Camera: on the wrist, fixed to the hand. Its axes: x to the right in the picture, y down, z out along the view.
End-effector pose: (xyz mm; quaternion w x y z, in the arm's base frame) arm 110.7 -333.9 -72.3 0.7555 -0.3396 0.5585 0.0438
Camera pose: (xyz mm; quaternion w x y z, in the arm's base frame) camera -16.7 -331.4 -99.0 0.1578 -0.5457 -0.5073 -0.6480
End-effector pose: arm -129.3 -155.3 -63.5 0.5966 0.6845 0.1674 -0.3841
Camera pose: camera -61.9 -65.7 2.8 0.3272 0.2666 -0.5368 0.7305
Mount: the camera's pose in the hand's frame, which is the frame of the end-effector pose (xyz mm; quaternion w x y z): -24.9 71.1 -106.2 0.0072 0.0190 0.2274 0.9736
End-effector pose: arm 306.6 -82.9 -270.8 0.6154 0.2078 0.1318 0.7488
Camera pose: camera 198.6 -115.8 -335.6 0.7585 0.0288 0.0472 -0.6493
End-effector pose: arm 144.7 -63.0 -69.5 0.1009 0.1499 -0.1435 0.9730
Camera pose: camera 123.0 -100.7 -192.2 0.9168 0.3580 0.1055 -0.1421
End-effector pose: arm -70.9 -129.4 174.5 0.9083 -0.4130 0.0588 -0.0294
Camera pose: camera -109.2 -159.5 53.7 0.0296 0.0782 0.6085 0.7891
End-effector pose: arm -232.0 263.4 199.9 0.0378 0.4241 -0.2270 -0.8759
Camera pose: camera -144.4 167.4 191.5 0.8966 -0.0181 -0.4226 0.1312
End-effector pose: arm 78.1 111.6 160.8 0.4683 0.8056 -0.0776 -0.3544
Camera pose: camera 142.8 158.2 263.7 0.3508 0.0197 -0.6852 0.6381
